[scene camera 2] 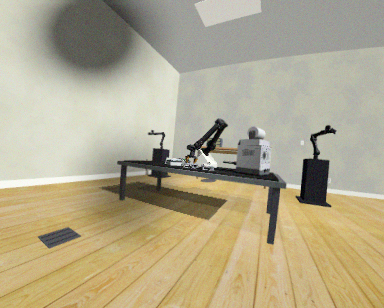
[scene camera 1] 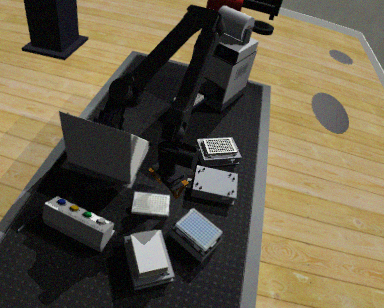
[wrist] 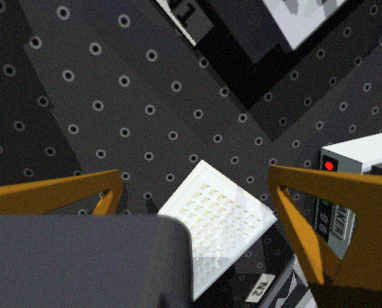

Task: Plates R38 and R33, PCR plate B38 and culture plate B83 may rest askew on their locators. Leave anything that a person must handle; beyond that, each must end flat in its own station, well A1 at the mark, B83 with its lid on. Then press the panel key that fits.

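Note:
My gripper (scene camera 1: pixel 168 177) (scene camera 2: pixel 191 159) (wrist: pixel 193 177) is open and empty, above the black table beside a white well plate. That white well plate (scene camera 1: pixel 151 204) (wrist: pixel 225 215) lies low on the table; in the wrist view it shows between and below the fingertips, partly hidden by the gripper body. A light blue well plate (scene camera 1: pixel 199 230) sits on a station, turned against the other plates. A white block-like plate (scene camera 1: pixel 150 255) sits on a station at the front. A white plate with dark wells (scene camera 1: pixel 220 145) sits on a station at the back right. Plate names are unreadable. The panel (scene camera 1: pixel 77 225) has blue, yellow, green and white keys.
A white-topped station with dark posts (scene camera 1: pixel 215 184) stands right of the gripper. A tall upright board (scene camera 1: pixel 97 150) stands left of the arm. A grey machine (scene camera 1: pixel 230 75) (scene camera 2: pixel 253 156) stands behind. Labels N1 (wrist: pixel 185 17) and N2 (wrist: pixel 260 288) and a mixer (wrist: pixel 340 160) show in the wrist view.

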